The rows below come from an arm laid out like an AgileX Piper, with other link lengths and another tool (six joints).
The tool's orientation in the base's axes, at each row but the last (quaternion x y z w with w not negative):
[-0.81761 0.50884 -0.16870 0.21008]
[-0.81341 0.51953 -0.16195 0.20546]
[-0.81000 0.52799 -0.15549 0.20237]
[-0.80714 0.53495 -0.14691 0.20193]
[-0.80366 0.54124 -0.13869 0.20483]
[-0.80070 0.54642 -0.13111 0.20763]
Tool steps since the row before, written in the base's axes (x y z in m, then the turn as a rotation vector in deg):
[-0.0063 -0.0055 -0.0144 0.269 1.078 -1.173]
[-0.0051 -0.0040 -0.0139 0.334 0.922 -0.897]
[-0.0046 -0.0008 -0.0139 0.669 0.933 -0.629]
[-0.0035 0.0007 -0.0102 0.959 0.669 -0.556]
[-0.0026 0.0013 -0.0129 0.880 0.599 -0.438]
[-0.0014 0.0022 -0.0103 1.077 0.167 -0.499]
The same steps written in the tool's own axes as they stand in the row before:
[0.0014 0.0144 0.0083 -0.932 -0.025 1.320]
[0.0009 0.0125 0.0089 -0.749 -0.156 1.087]
[-0.0016 0.0108 0.0098 -0.617 -0.557 1.011]
[-0.0022 0.0075 0.0075 -0.260 -0.734 1.034]
[-0.0022 0.0079 0.0104 -0.225 -0.703 0.883]
[-0.0024 0.0054 0.0089 0.250 -0.699 0.941]

